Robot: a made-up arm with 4 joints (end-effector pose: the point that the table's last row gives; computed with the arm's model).
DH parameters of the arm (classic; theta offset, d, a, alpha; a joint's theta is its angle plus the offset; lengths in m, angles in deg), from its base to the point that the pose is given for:
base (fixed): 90 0.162 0 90
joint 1: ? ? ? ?
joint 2: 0 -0.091 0.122 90
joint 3: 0 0.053 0.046 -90
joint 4: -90 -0.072 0.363 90
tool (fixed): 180 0.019 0 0
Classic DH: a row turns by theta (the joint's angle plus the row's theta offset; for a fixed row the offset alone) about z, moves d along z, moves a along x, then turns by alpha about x.
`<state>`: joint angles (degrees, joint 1 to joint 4).
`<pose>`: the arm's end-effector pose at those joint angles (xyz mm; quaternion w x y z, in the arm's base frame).
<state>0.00 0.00 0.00 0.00</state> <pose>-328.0 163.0 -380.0 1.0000 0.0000 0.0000 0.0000</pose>
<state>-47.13 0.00 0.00 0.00</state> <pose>-328.0 -286.3 -326.2 0.9166 -0.3998 0.0000 0.0000</pose>
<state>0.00 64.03 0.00 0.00</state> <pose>39.8 163.0 -670.2 0.8479 0.0000 -0.5301 0.0000</pose>
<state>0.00 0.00 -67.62 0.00</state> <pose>-328.0 143.4 -296.7 0.8309 0.5564 0.0000 0.0000</pose>
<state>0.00 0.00 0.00 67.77</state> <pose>-119.9 163.0 -727.8 0.8302 0.0000 -0.5575 0.0000</pose>
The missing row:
joint 1: -90 0.088 0.393 90
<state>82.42 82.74 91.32 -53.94</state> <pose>254.6 707.6 418.8 0.6832 0.2474 0.3072 -0.6146</pose>
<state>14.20 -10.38 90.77 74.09</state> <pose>-114.0 -156.3 -442.7 0.6571 -0.4493 -0.4270 0.4290</pose>
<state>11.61 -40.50 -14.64 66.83</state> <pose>-375.5 371.7 -381.6 0.9532 0.1728 -0.2144 -0.1250</pose>
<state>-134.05 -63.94 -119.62 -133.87</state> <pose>38.0 -386.0 703.3 0.6218 0.3482 0.6500 -0.2641</pose>
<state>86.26 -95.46 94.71 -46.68</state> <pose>-96.3 106.2 471.2 0.6184 -0.3387 0.2600 0.6598</pose>
